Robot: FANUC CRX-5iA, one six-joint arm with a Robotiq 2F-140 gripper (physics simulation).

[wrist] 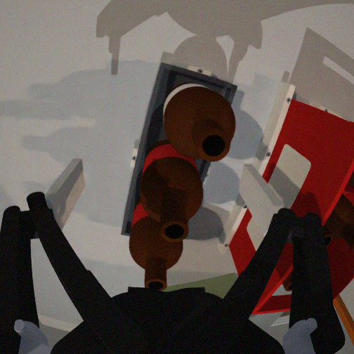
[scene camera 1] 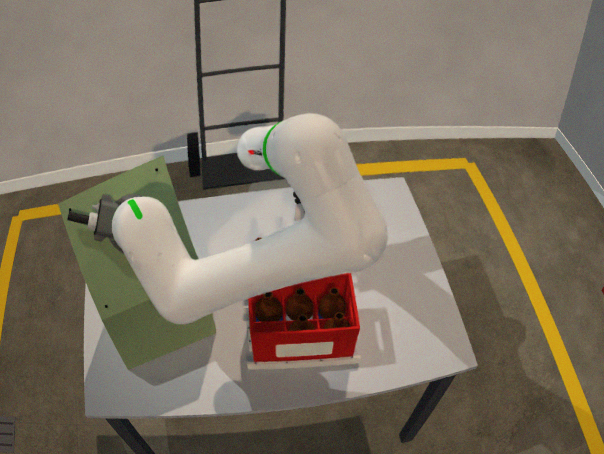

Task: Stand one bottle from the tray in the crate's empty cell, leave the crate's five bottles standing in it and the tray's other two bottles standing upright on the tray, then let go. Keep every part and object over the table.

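My gripper (wrist: 162, 174) is open and empty above the tray; the arm mostly hides it in the scene view. The dark tray (wrist: 148, 135) holds three upright brown bottles in a row: one with a white label (wrist: 195, 117), a middle one with a red label (wrist: 171, 187), and one with a red label (wrist: 154, 249) nearest the gripper body. The middle bottle appears between the fingertips; their height relative to it is unclear. The red crate (scene camera 1: 265, 345) (wrist: 305, 130) holds several upright brown bottles (scene camera 1: 299, 304). Its front-left cell, in the scene view, shows no bottle.
A green block (scene camera 1: 115, 330) (wrist: 215, 282) stands at the table's left, under the arm's base. The crate stands close beside the tray, below the right finger in the wrist view. The white table (scene camera 1: 425, 330) ends at the right and front. A hand truck (scene camera 1: 198, 75) stands behind it.
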